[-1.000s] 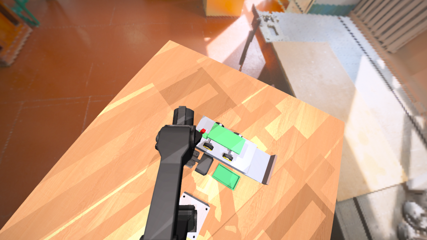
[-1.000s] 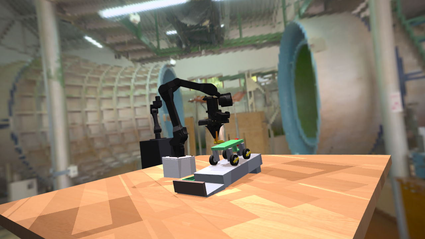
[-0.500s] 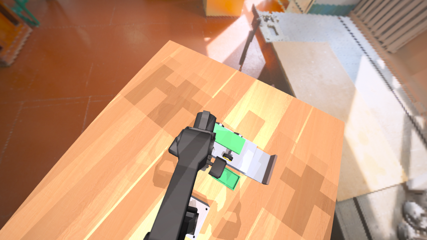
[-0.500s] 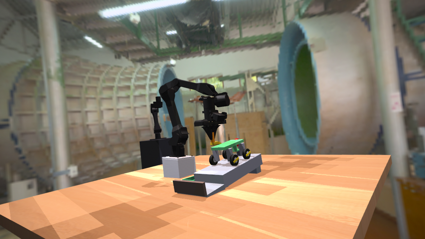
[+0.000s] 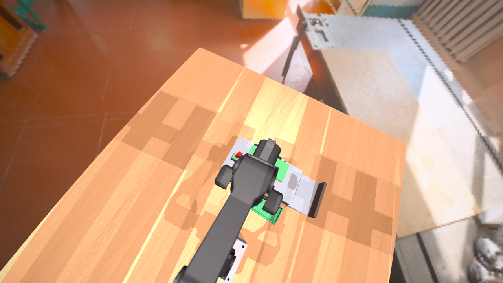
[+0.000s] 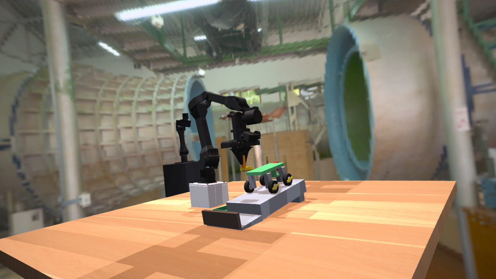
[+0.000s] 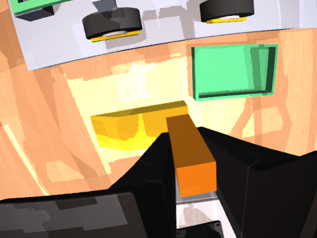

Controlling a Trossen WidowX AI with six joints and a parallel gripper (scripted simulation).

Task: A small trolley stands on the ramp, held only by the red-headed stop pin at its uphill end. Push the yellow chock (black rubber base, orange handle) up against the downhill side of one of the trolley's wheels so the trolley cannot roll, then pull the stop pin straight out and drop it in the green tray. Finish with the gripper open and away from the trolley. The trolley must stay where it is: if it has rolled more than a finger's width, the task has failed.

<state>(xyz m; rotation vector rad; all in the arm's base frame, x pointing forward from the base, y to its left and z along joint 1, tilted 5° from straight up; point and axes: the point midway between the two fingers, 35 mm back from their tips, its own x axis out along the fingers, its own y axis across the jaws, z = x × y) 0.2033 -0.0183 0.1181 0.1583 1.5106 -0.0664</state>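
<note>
The stop pin is 12 cm ahead of my gripper tip, 7 cm to the left of it and 4 cm below it. Also, from my gripper tip: yellow chock: 2 cm to the left, 1 cm below; trolley: 12 cm ahead, 3 cm to the right, 6 cm below; grey ramp: 12 cm ahead, 4 cm to the right, 12 cm below.
</note>
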